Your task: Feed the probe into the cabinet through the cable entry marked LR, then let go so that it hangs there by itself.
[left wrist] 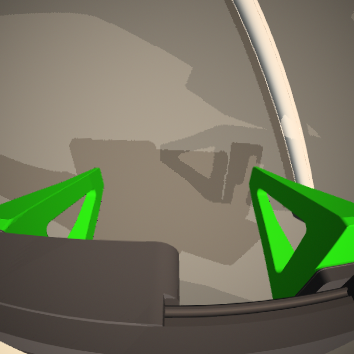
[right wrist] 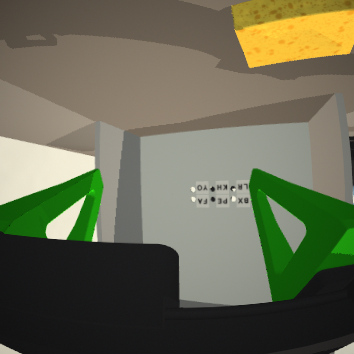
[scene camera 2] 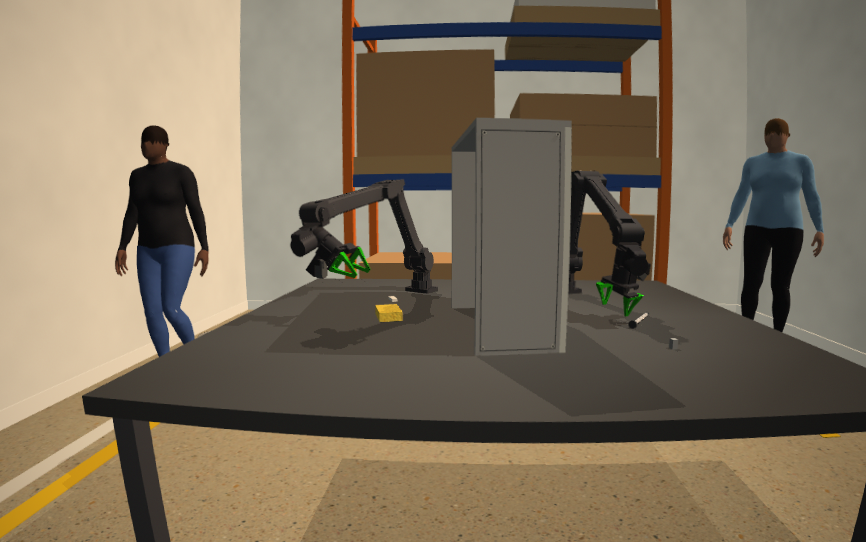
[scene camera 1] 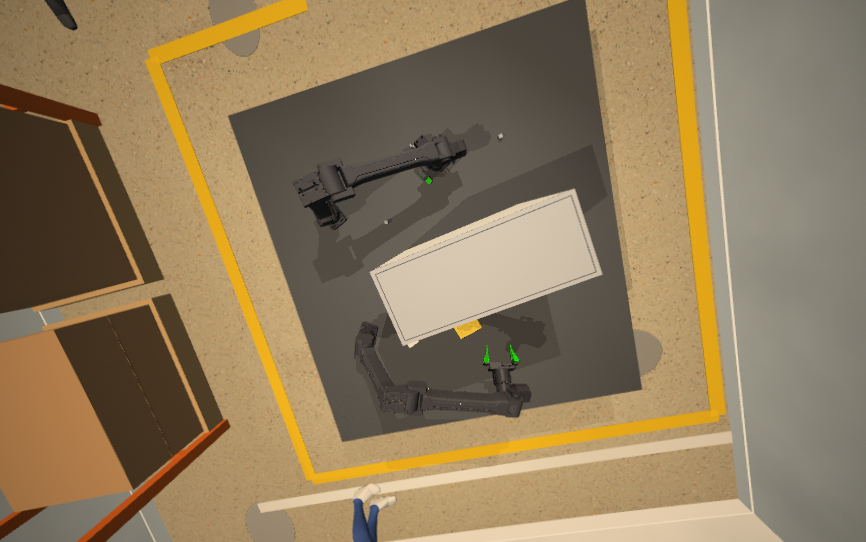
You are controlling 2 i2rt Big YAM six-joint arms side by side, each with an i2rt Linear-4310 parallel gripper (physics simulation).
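Places are measured from the left arm's base along level axes (x ahead, y left, z up), in millimetres.
Pixels of known places: left gripper, fingertip midpoint: (left wrist: pixel 175 175) (scene camera 2: pixel 615 310) (scene camera 1: pixel 433 171); right gripper, fingertip midpoint: (right wrist: pixel 175 176) (scene camera 2: pixel 362 273) (scene camera 1: pixel 498 345); left arm's base at its link origin: (right wrist: pixel 350 138) (scene camera 1: pixel 332 214); right arm's base at its link origin: (scene camera 2: pixel 421 290) (scene camera 1: pixel 367 334).
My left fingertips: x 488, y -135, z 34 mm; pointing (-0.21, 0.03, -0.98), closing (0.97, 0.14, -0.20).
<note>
Ahead of a thing's pixels: the offset from my left fingertips to its top centre. "*": to the spot under its first point. Level surfaces: height alone.
The white rod-shaped probe @(44 mm ahead, 68 mm left, 8 mm down) (scene camera 2: pixel 639 320) (left wrist: pixel 272 65) lies on the table; in the left wrist view its dark end shows behind the right-hand finger. In scene camera 1 the arm mostly hides it. My left gripper (scene camera 1: pixel 428 180) (scene camera 2: pixel 616 309) (left wrist: pixel 175 175) is open, low over the table beside the probe, with nothing between its fingers. My right gripper (scene camera 1: pixel 498 347) (scene camera 2: pixel 361 272) (right wrist: pixel 175 176) is open and empty, facing the cabinet @(73 mm back, 376 mm right, 526 mm up) (scene camera 1: pixel 485 268) (scene camera 2: pixel 520 242) (right wrist: pixel 165 225) from its open side. The LR label @(* 112 mm back, 267 mm right, 142 mm up) (right wrist: pixel 242 186) is inside, upside down, beside a dark hole and partly behind a finger.
A yellow sponge @(291 mm back, 664 mm right, 2 mm down) (scene camera 1: pixel 468 330) (scene camera 2: pixel 388 313) (right wrist: pixel 295 40) lies on the table @(33 mm down) (scene camera 1: pixel 287 140) (scene camera 2: pixel 383 396) by the cabinet's open side. A small white block @(562 mm back, 586 mm right, 23 mm down) (scene camera 2: pixel 392 298) is behind it. A small cube @(308 mm ahead, 58 mm right, 8 mm down) (scene camera 1: pixel 500 136) (scene camera 2: pixel 673 343) and another cube @(301 mm back, 45 mm right, 9 mm down) (scene camera 1: pixel 386 221) lie on the left arm's side.
</note>
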